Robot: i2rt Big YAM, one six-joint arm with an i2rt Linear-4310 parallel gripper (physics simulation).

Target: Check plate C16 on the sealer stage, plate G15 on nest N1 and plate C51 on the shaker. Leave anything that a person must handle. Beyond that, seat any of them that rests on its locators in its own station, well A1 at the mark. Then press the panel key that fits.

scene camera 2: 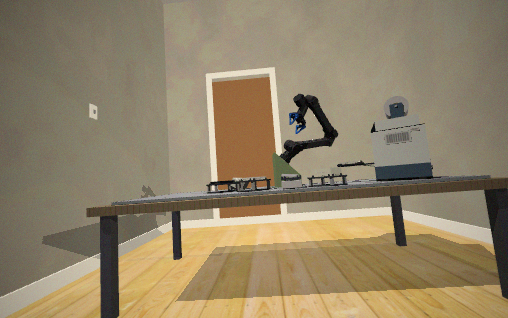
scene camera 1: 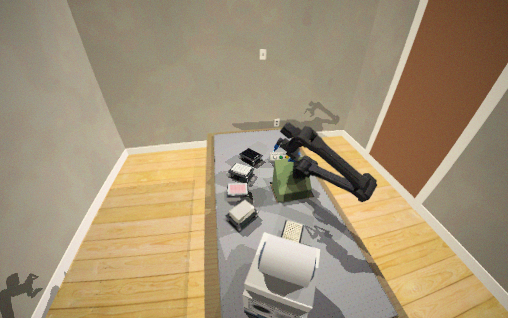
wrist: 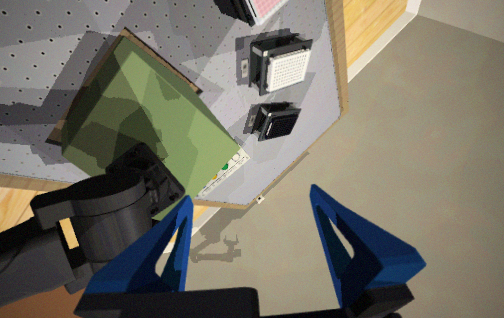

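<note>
My gripper is open and empty, high above the table's far end near the button panel. A cream plate lies in front of the sealer. A pink-topped plate sits on a dark block. A white plate and a black plate sit on dark framed holders. Labels are too small to read, and I cannot tell which holder is N1 or how exactly each plate is seated.
An off-white block-like piece sits on another dark holder nearer the sealer. The green wedge-shaped block stands under the arm's base, beside the row of holders. The panel shows white, green and yellow buttons, partly behind the green block in the wrist view.
</note>
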